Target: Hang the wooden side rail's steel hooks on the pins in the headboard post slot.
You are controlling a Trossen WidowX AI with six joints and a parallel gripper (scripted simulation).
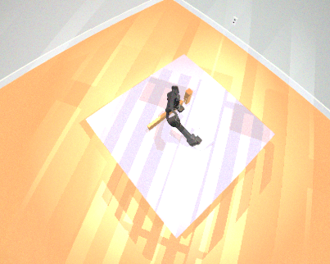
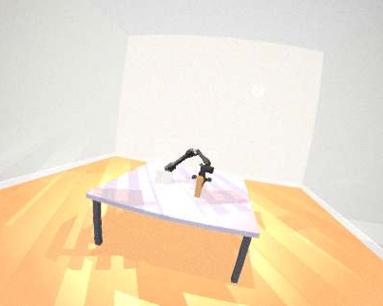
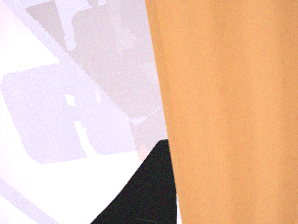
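The wooden headboard post is 150 mm to the right of my gripper tip and 40 mm above it.
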